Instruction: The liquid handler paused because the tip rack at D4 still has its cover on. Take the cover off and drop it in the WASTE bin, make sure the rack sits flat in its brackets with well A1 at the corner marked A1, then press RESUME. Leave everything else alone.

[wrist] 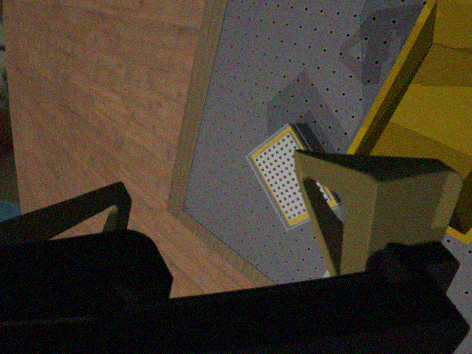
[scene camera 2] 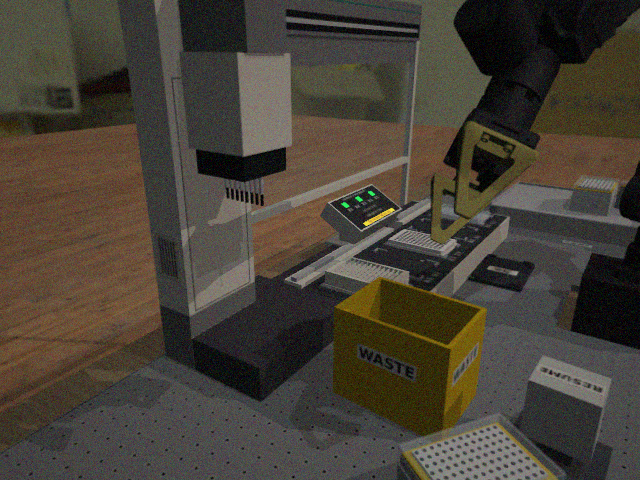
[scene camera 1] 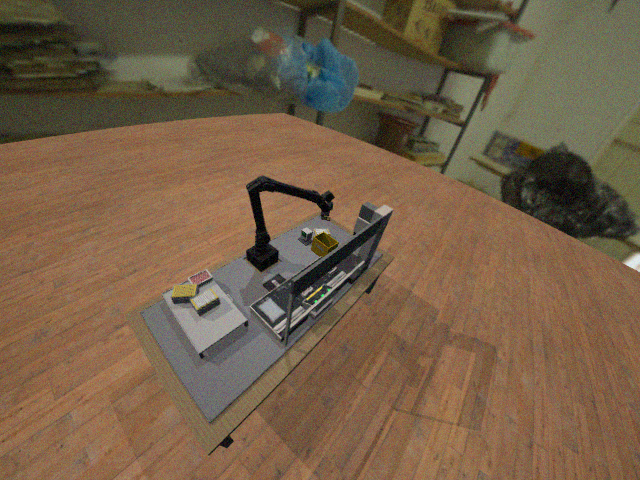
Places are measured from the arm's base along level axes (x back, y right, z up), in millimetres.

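Where they show: gripper, between the fingertips: (wrist: pixel 207 176) (scene camera 2: pixel 447 230) (scene camera 1: pixel 330 215); arm's base, origin of its link: (scene camera 1: pixel 261 250).
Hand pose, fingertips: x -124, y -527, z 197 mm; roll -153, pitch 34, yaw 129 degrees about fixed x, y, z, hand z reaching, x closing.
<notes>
Each offset is from my fingertips to the centre of the thing. "spot": to the spot under its first point.
My gripper (scene camera 1: pixel 325 217) (scene camera 2: pixel 450 227) (wrist: pixel 207 176) is open and empty, high above the table near the WASTE bin. The yellow WASTE bin {dx -80, dy +86, dz -217 mm} (scene camera 1: pixel 324 245) (scene camera 2: pixel 385 341) (wrist: pixel 425 110) stands upright; the part of its inside that shows is empty. A yellow-rimmed tip rack {dx +68, dy -29, dz -227 mm} (scene camera 2: pixel 478 457) (wrist: pixel 281 176) with a clear edge around it lies beside the bin, partly behind one finger in the wrist view. The white RESUME box {dx +108, dy +111, dz -233 mm} (scene camera 1: pixel 306 234) (scene camera 2: pixel 563 413) stands near that rack. On the handler deck are white racks {dx -250, dy +233, dz -214 mm} (scene camera 2: pixel 366 272) {dx -276, dy +480, dz -223 mm} (scene camera 2: pixel 421 241); I cannot tell which slot is D4, nor read an A1 mark.
The handler's pipette head {dx -302, dy +4, dz +103 mm} (scene camera 2: pixel 263 103) hangs over the deck end, and its frame beam {spot: dx -474, dy +497, dz +242 mm} (scene camera 1: pixel 338 253) spans the deck. A tilted status screen {spot: dx -414, dy +455, dz -162 mm} (scene camera 2: pixel 364 206) shows green lights and a yellow bar. A black tray {dx -128, dy +571, dz -278 mm} (scene camera 2: pixel 501 271) lies beside the deck. A grey platform {dx -72, dy +1031, dz -252 mm} (scene camera 1: pixel 217 330) carries several racks.
</notes>
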